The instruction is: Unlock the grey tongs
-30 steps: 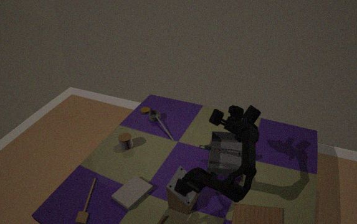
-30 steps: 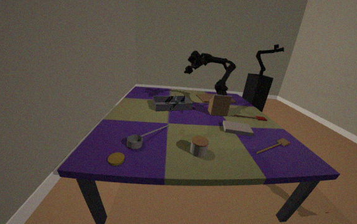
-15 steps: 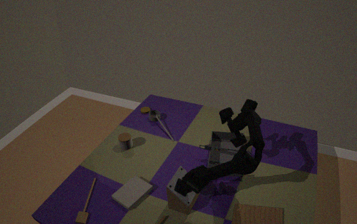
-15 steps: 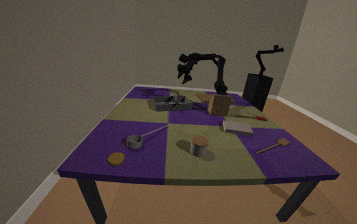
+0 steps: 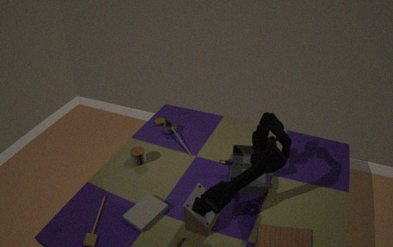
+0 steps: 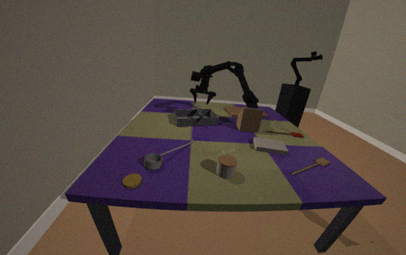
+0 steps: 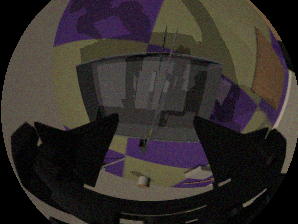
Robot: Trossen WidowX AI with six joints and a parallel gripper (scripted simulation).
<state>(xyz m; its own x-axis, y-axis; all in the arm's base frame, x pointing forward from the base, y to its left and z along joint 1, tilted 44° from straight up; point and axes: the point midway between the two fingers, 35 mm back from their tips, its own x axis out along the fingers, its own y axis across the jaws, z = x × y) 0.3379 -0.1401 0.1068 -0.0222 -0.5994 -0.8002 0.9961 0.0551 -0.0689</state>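
Right now the grey roasting tin is 10 cm below my gripper tip, 4 cm ahead of it and 2 cm to the left of it. Also, from my gripper tip: wooden board: 47 cm behind, 20 cm to the right, 12 cm below; then slab: 43 cm to the left, 35 cm behind, 11 cm below; then lidded canister: 61 cm to the left, 9 cm below, 1 cm behind.
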